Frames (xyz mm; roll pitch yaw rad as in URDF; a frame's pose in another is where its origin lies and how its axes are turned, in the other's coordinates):
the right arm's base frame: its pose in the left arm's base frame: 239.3 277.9 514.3 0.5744 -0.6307 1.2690
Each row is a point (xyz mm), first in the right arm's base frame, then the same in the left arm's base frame.
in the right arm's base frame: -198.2 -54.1 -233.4
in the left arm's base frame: 153.5 276.1 215.4
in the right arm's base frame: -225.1 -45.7 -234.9
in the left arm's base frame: 139.0 255.9 202.2
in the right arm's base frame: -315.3 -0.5 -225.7
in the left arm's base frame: 80.2 177.9 175.1
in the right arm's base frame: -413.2 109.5 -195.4
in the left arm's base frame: -30.7 77.0 186.2
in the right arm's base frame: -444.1 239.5 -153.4
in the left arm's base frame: -139.1 19.2 253.5
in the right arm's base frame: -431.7 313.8 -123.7
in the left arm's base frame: -191.7 5.8 313.5
